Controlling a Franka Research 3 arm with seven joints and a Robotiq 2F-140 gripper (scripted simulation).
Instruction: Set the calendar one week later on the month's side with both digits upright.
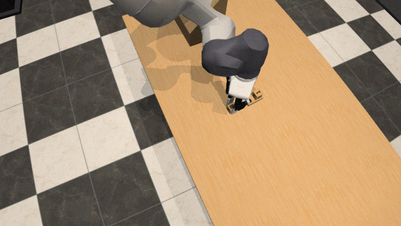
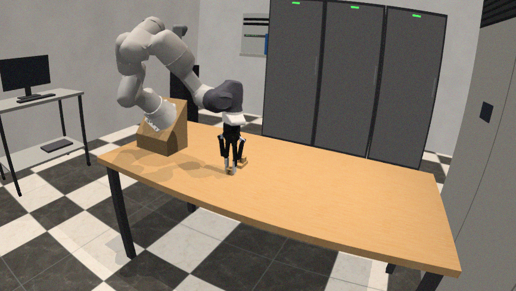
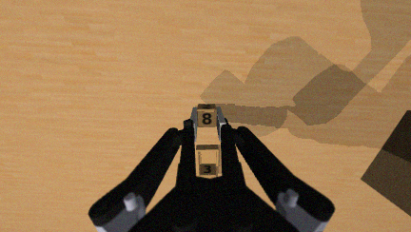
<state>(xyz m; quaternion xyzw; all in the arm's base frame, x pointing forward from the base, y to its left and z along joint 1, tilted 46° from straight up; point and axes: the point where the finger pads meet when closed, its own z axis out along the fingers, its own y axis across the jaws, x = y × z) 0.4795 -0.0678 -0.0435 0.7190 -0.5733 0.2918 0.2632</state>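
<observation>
Right now the wooden tray is 20 mm behind my hand, 110 mm to the left of it and 30 mm below it.
</observation>
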